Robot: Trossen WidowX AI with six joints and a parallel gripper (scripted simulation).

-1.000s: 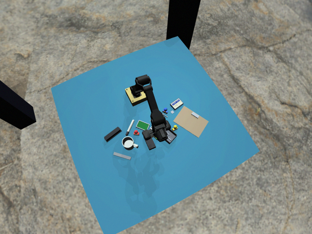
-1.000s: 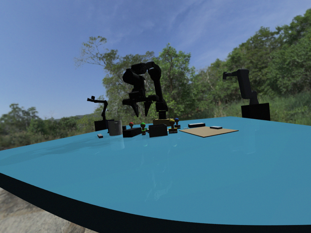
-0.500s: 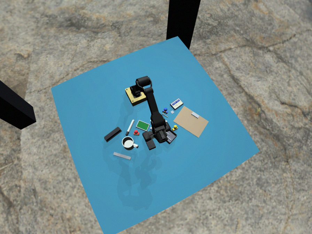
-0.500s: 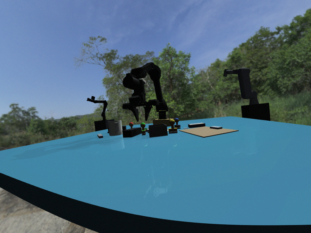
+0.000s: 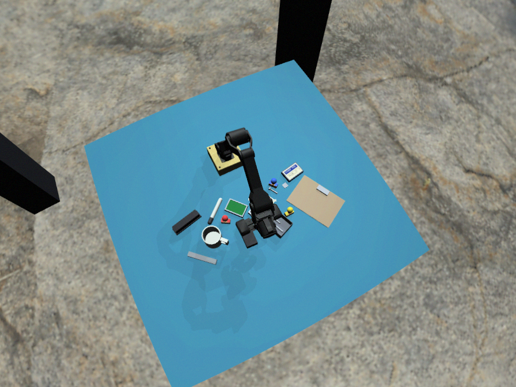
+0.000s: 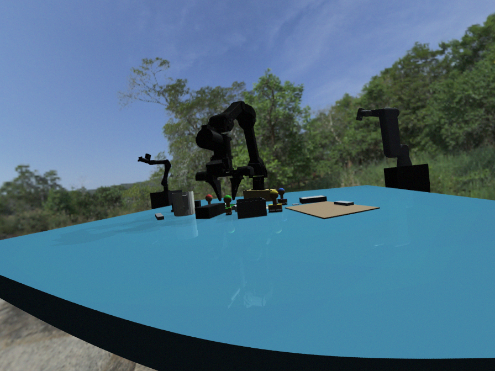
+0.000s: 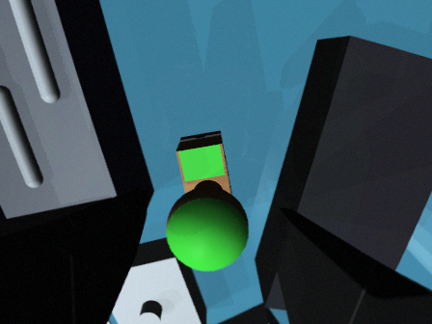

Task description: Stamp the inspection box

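My gripper tip is now 30 mm above the green-knobbed stamp. The rest, counted from my gripper tip: black block: 60 mm to the right, 30 mm below, 10 mm ahead; dark tray: 80 mm to the left, 30 mm below, 20 mm ahead; green ink pad: 130 mm behind, 40 mm to the right, 40 mm below.
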